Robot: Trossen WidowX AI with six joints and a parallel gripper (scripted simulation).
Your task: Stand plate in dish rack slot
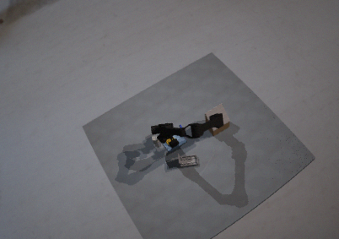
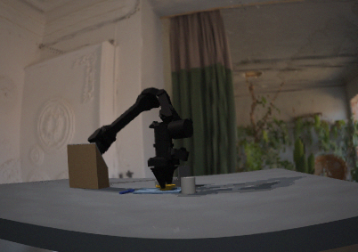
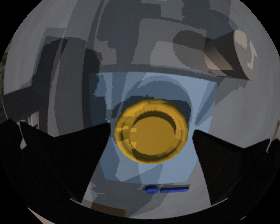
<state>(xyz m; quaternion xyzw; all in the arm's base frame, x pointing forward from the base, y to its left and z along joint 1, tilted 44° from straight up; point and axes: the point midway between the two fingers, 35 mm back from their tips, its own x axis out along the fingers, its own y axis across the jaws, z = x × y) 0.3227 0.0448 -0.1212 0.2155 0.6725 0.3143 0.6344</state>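
The dish rack is 50 mm behind my gripper tip, 200 mm to the left of it and 10 mm above it. Also, from my gripper tip: yellow plate (right at my gripper tip); cup (90 mm ahead, 60 mm to the right, 10 mm above).
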